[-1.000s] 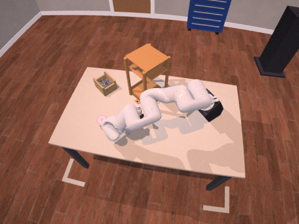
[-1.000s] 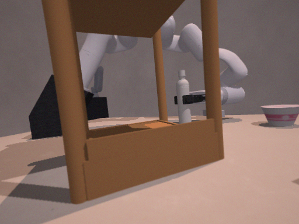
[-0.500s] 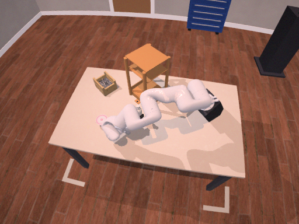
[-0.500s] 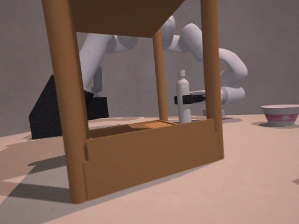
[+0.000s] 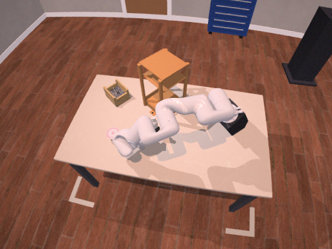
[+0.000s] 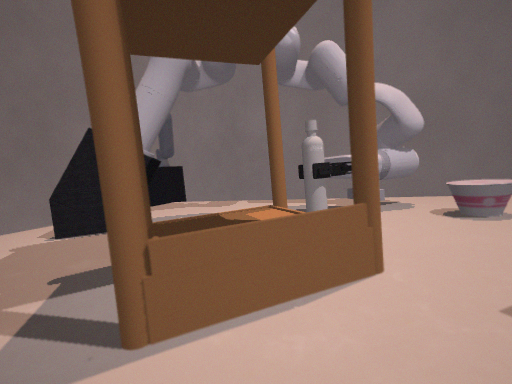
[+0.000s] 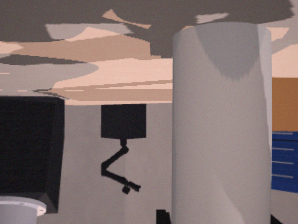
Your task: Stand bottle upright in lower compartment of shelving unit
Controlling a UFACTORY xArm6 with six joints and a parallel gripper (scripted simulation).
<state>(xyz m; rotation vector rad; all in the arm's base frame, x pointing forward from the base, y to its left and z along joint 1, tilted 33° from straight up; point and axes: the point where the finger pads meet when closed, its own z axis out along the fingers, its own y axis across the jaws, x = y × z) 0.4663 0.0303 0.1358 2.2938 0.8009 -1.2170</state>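
Now: the shelving unit 28 cm to the right of my hand, 10 cm above it and 4 cm behind it. Also, from my hand: small wooden crate (35 cm ahead, 33 cm to the right, 6 cm below); pink-striped bowl (29 cm ahead, 7 cm below, 5 cm to the left).
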